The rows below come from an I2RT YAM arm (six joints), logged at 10 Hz.
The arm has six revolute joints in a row. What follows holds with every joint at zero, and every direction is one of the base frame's. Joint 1 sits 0.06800 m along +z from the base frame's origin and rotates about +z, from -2.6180 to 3.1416 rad. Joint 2 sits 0.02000 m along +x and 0.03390 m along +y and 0.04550 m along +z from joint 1 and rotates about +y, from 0.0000 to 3.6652 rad. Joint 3 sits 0.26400 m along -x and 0.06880 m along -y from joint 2 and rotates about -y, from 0.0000 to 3.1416 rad. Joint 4 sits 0.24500 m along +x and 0.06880 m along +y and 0.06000 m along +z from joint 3 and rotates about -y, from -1.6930 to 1.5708 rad. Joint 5 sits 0.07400 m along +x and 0.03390 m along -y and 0.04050 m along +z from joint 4 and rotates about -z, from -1.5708 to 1.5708 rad. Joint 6 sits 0.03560 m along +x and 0.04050 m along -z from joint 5 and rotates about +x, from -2.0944 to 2.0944 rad. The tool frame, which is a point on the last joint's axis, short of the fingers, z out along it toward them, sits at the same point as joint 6; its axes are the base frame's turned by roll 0.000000, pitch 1.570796 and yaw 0.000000 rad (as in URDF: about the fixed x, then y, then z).
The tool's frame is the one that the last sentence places.
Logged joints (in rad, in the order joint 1, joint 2, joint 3, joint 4, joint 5, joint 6), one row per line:
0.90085 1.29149 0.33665 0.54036 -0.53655 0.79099
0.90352 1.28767 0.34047 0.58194 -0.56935 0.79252
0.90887 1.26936 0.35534 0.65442 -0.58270 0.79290
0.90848 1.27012 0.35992 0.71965 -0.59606 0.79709
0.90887 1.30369 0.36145 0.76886 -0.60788 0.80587
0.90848 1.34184 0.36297 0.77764 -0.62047 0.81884
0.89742 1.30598 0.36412 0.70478 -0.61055 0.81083
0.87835 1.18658 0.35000 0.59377 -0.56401 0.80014
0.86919 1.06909 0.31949 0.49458 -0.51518 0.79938
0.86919 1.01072 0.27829 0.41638 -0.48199 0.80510
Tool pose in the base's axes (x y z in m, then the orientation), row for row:
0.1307 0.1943 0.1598 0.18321 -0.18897 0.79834 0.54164
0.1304 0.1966 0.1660 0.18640 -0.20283 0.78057 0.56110
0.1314 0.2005 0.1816 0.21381 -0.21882 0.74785 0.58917
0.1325 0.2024 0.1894 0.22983 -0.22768 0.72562 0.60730
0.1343 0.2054 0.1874 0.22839 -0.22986 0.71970 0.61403
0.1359 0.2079 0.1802 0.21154 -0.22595 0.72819 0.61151
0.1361 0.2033 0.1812 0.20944 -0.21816 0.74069 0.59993
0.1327 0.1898 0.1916 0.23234 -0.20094 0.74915 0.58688
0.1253 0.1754 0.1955 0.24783 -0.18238 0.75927 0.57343
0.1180 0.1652 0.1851 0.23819 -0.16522 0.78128 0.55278
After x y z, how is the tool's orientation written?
As a quaternion, w x y z.
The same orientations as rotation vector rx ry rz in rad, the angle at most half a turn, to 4 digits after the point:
-0.5331 2.2520 1.5279
-0.5712 2.1980 1.5800
-0.6072 2.0751 1.6348
-0.6264 1.9965 1.6710
-0.6329 1.9817 1.6907
-0.6277 2.0230 1.6989
-0.6068 2.0601 1.6686
-0.5521 2.0585 1.6126
-0.4971 2.0696 1.5630
-0.4526 2.1403 1.5143

